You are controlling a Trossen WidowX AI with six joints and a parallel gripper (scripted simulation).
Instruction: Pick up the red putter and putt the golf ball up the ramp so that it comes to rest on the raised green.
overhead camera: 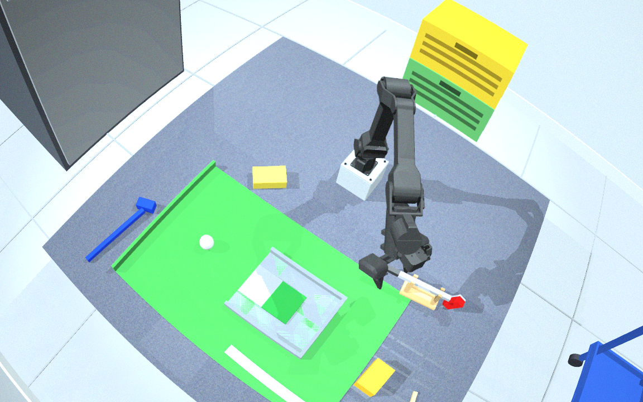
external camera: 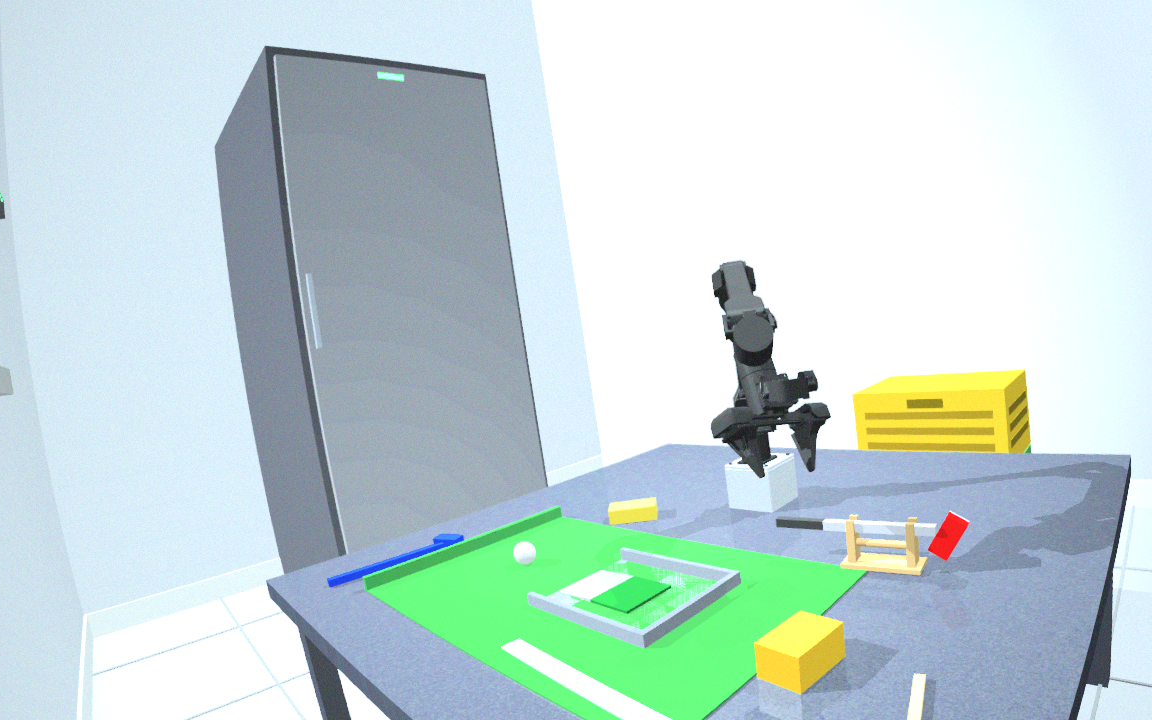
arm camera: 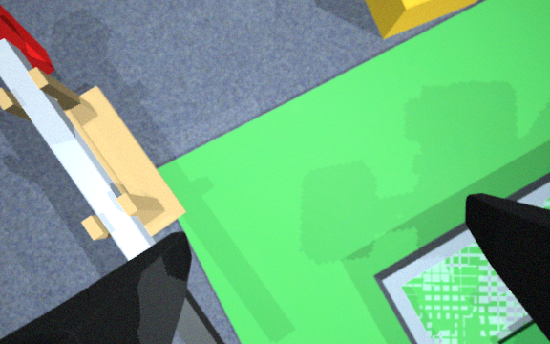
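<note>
The red putter lies 100 mm behind my gripper tip, 80 mm to the left of it and 110 mm below it. Also, from my gripper tip: wooden stand (90 mm behind, 100 mm to the left, 130 mm below); then white golf ball (150 mm ahead, 480 mm to the right, 140 mm below); then blue putter (290 mm ahead, 730 mm to the right, 150 mm below).
</note>
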